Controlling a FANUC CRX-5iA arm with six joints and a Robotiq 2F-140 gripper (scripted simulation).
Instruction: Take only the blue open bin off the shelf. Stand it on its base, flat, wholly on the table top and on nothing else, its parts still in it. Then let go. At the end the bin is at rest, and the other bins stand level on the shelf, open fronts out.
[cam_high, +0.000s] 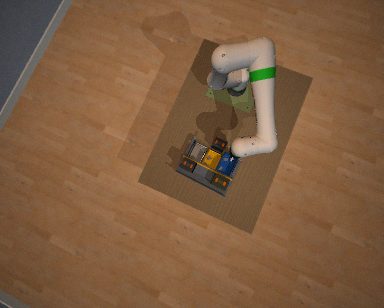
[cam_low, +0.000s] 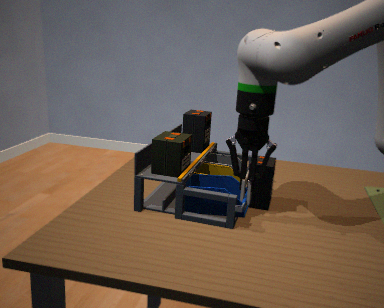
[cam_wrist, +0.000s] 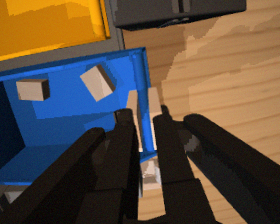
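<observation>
Now: hand 8 cm short of the blue bin and 3 cm above it. Round my hand: grey bin (10 cm ahead, 23 cm to the right, 3 cm below); yellow bin (11 cm ahead, 11 cm to the right, 3 cm below).
</observation>
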